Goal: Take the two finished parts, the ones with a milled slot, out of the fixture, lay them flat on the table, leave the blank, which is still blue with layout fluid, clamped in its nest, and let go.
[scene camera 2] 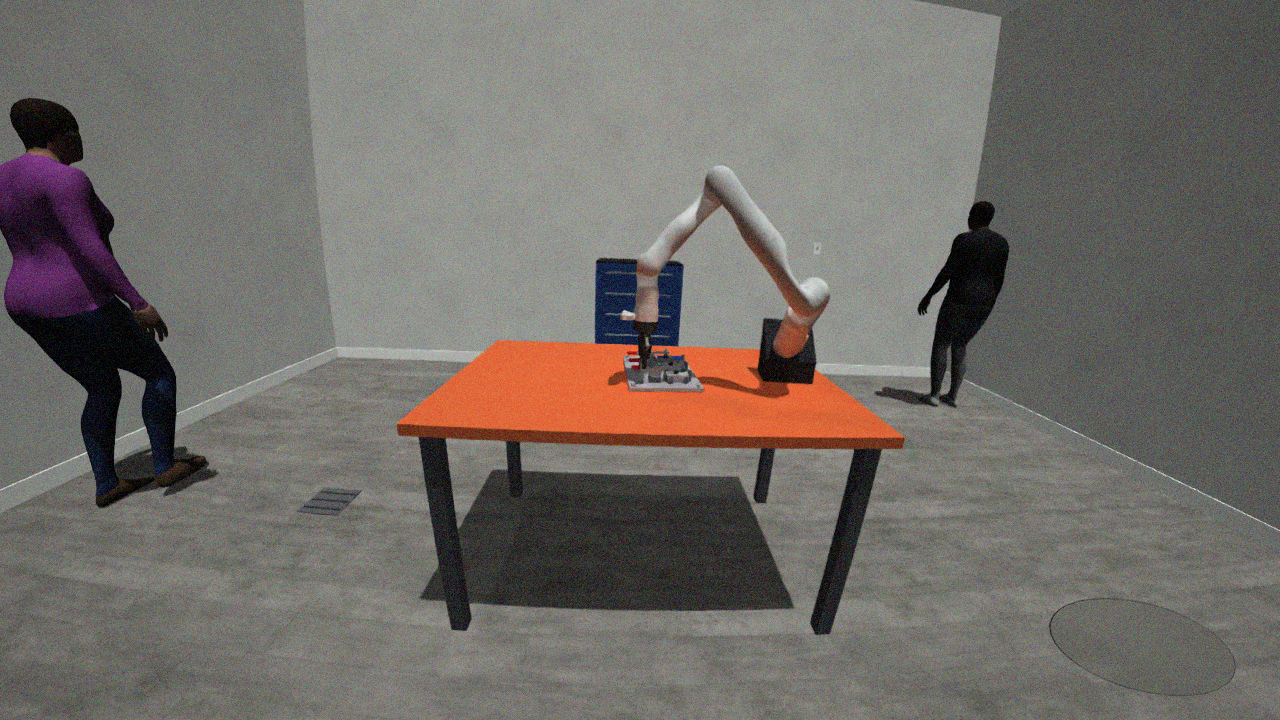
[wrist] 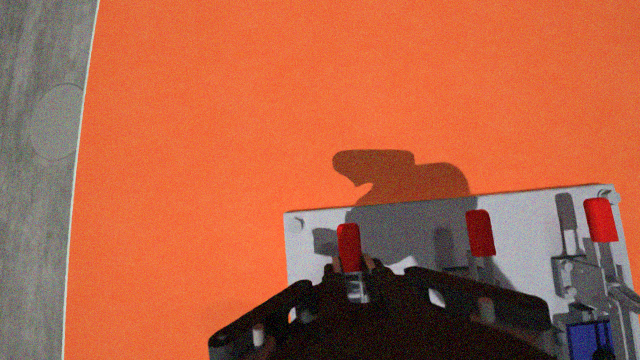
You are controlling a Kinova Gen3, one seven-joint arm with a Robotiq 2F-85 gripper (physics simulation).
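Note:
The fixture's pale base plate lies on the orange table. My gripper is low over the plate's left side, shut on the left red clamp handle, with a fingertip on each side of it. The middle red handle and right red handle stand apart from the fingers. The blue blank shows partly in its nest below the right clamp, at the wrist view's lower right. The two slotted parts cannot be made out; the gripper hides the nests beneath it in the wrist view.
The arm's black base stands at the table's right rear. A blue cabinet is behind the table. One person stands at the left, another at the right rear, both away from the table. The table's edge runs down the wrist view's left.

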